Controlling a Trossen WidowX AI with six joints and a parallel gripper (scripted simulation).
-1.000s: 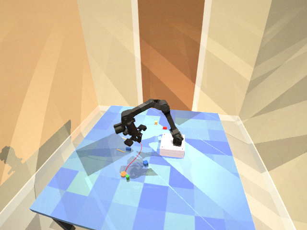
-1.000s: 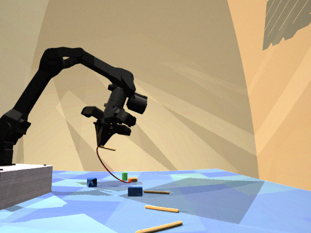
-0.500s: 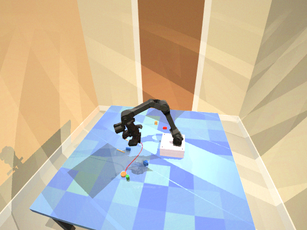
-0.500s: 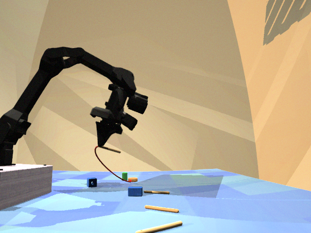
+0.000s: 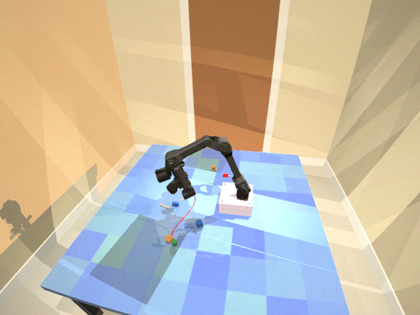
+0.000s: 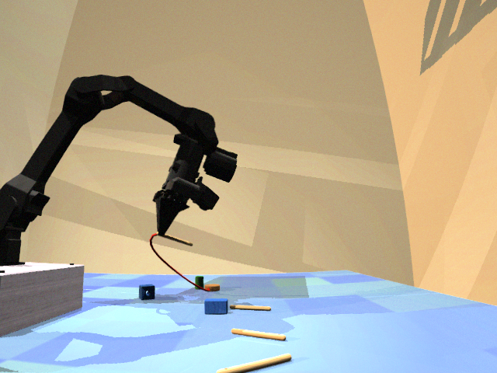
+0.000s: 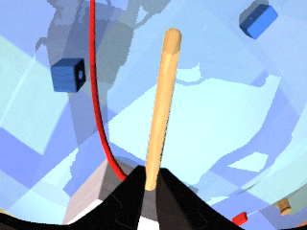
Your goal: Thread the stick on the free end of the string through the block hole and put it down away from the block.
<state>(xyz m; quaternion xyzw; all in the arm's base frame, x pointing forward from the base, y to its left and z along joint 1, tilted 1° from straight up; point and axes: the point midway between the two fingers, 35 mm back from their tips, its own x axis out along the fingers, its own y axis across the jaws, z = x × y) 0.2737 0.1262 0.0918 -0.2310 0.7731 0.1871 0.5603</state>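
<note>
The thin wooden stick is 1 cm ahead of my gripper tip and 1 cm to the left of it. Also, from my gripper tip: blue brick: 12 cm ahead, 3 cm to the right, 13 cm below; green cylinder: 2 cm ahead, 22 cm to the left, 12 cm below; round button: 6 cm ahead, 20 cm to the left, 13 cm below.
</note>
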